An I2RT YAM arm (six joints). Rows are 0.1 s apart.
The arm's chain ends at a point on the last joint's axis. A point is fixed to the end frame.
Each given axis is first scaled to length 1.
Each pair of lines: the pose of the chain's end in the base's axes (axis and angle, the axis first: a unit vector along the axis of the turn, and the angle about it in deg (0 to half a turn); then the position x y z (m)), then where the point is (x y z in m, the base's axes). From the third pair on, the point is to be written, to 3 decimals.
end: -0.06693 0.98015 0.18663 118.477 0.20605 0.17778 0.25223
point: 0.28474 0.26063 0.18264
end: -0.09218 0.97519 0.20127 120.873 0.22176 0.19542 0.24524
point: 0.29330 0.28248 0.17312
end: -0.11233 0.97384 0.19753 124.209 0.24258 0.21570 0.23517
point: 0.307 0.303 0.157
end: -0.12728 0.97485 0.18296 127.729 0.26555 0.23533 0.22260
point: 0.324 0.321 0.138
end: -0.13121 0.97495 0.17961 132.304 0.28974 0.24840 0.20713
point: 0.340 0.333 0.117
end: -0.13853 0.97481 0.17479 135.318 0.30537 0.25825 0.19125
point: 0.349 0.342 0.097
